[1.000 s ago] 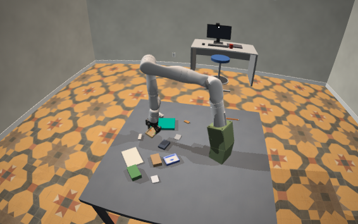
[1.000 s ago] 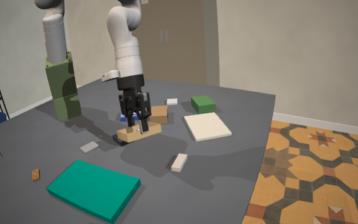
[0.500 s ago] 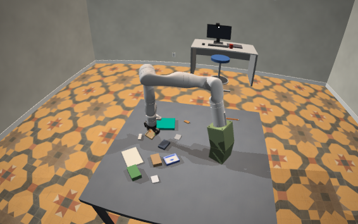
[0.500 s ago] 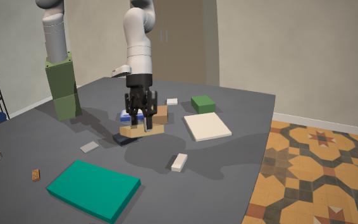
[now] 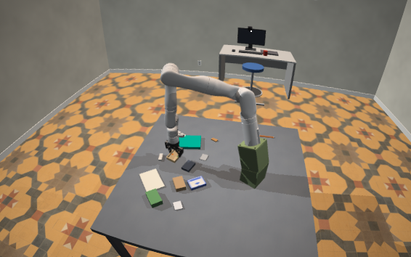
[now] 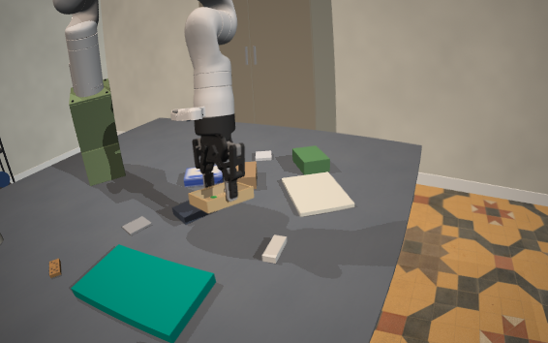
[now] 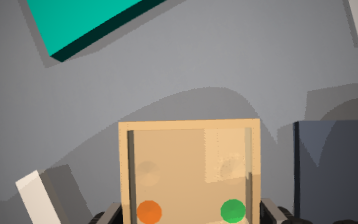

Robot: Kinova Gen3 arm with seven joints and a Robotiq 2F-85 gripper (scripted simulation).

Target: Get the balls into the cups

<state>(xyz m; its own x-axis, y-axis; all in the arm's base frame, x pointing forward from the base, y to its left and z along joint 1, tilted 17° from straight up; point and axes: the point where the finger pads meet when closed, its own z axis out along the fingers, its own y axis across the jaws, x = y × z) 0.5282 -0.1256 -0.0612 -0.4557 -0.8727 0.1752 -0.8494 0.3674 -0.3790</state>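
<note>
Right now my hand is 9 cm past the dark blue block, 4 cm to the right of it and 8 cm above it. From my hand the other things lie so: small white block: 12 cm ahead, 5 cm to the right, 8 cm below; then covered wooden puzzle: 2 cm below; then grey tile: 20 cm behind, 7 cm to the right, 9 cm below.
</note>
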